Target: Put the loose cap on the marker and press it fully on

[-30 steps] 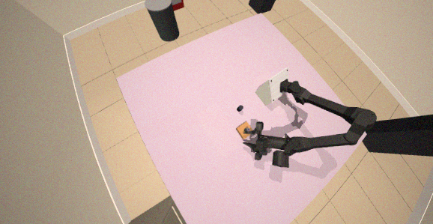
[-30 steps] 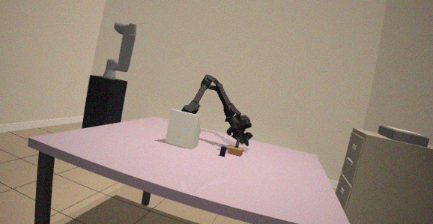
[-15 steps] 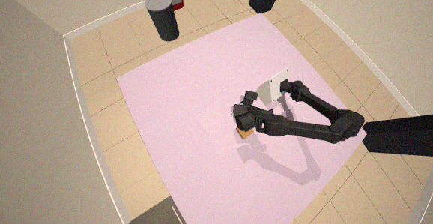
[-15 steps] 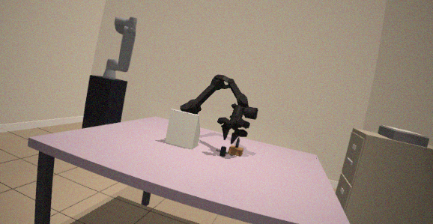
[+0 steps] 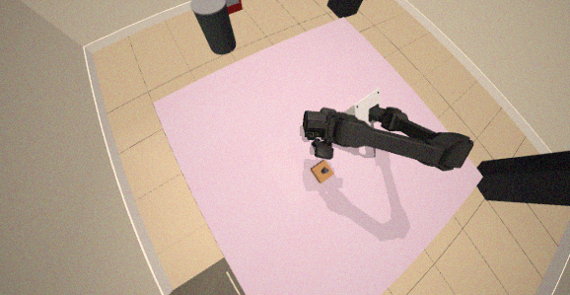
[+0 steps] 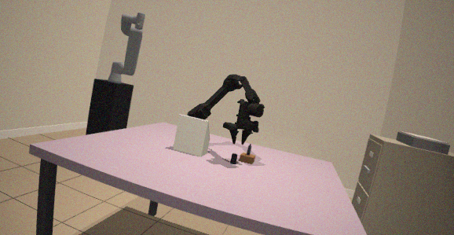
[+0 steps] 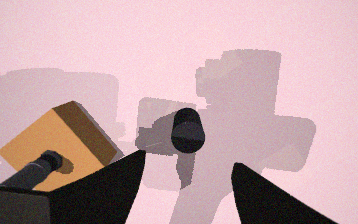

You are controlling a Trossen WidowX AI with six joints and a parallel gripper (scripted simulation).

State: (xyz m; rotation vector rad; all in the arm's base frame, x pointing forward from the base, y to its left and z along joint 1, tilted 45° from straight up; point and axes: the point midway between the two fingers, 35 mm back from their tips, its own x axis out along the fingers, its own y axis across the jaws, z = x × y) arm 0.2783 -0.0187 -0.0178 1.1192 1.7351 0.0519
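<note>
My gripper tip is now 10 mm past the marker cap and 80 mm above it.
</note>
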